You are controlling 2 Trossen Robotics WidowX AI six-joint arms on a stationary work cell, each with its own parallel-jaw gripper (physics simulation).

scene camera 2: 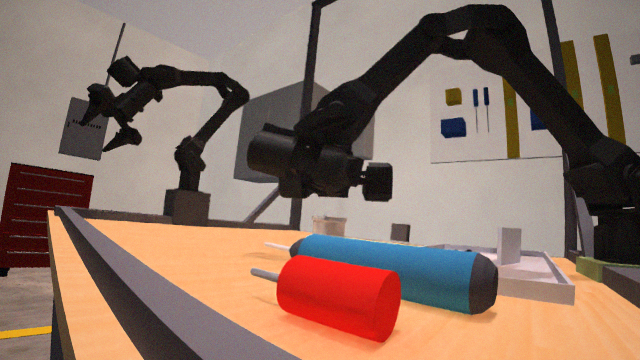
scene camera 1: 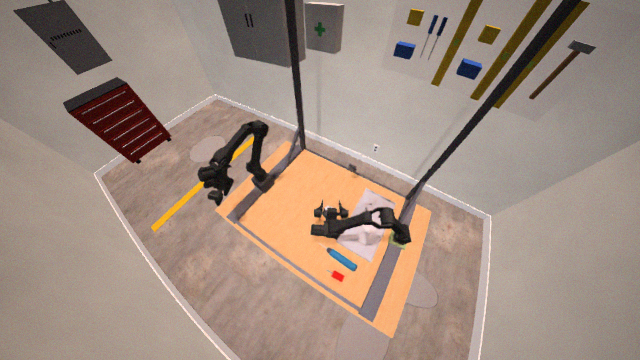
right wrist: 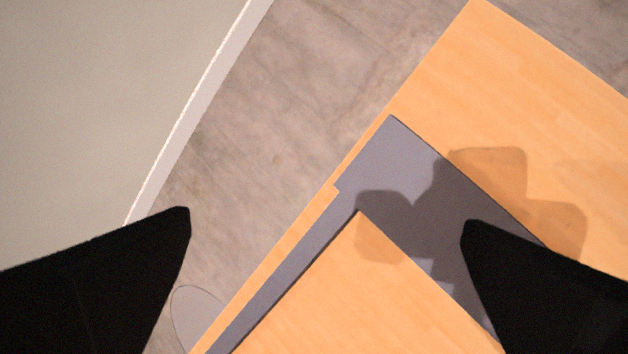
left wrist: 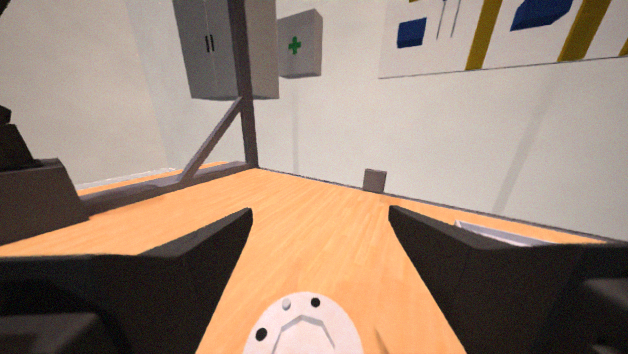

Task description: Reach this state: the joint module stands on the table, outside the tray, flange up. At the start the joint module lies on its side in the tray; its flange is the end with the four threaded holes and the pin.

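Frame: origin at the left arm's base, x ahead, y left, z up, level; centimetres.
Seen in the pictures: left gripper, fingertip midpoint: (scene camera 1: 331, 199) (left wrist: 321, 212); right gripper, fingertip midpoint: (scene camera 2: 92, 139) (scene camera 1: 222, 200) (right wrist: 329, 227); left arm's base at its link origin: (scene camera 2: 628, 262) (scene camera 1: 399, 238); right arm's base at its link origin: (scene camera 1: 261, 177).
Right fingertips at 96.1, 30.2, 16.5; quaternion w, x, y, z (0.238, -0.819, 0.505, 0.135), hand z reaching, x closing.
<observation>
Pixels of each thing's top centre, then the offset from my right fingertips to it, as dx, dy, dz. "spot": a spot on its surface instead. Level surfaces: height alone.
- white joint module at its top centre: (left wrist: 303, 344) (scene camera 2: 329, 214) -52.2, -26.7, -12.4
- table at its surface level: dz -18.8
- tray at its top centre: (scene camera 2: 476, 254) (scene camera 1: 368, 221) -76.4, -32.8, -17.2
- blue-handled tool at a spot on its surface: (scene camera 2: 390, 270) spot: -72.1, -3.2, -16.4
- red-handled tool at its top centre: (scene camera 2: 311, 257) (scene camera 1: 334, 274) -69.5, +2.9, -15.4
- green piece at a spot on its surface: (scene camera 2: 590, 268) spot: -91.1, -28.2, -17.5
The white joint module (scene camera 1: 327, 209) (scene camera 2: 330, 226) (left wrist: 305, 325) stands upright on the table (scene camera 1: 280, 220) (scene camera 2: 165, 245) (left wrist: 310, 250), outside the tray (scene camera 1: 369, 194) (scene camera 2: 537, 294) (left wrist: 492, 234). Its flange faces up; the pin and two dark holes show in the left wrist view, where the frame's bottom edge cuts the module off. My left gripper (scene camera 1: 331, 202) (left wrist: 321, 212) is open and empty, with its fingers spread wide above and beyond the flange in its wrist view. Its fingertips are hidden in scene camera 2. My right gripper (scene camera 2: 93, 137) (right wrist: 329, 227) is open and empty, raised high near the table's left end.
A blue-handled tool (scene camera 1: 342, 259) (scene camera 2: 390, 270) and a red-handled tool (scene camera 1: 338, 276) (scene camera 2: 340, 297) lie in front of the left arm. A pale block (scene camera 2: 509, 245) rises at the tray. A green piece (scene camera 1: 398, 243) (scene camera 2: 590, 268) is by the left arm's base. Dark frame posts border the table.
</observation>
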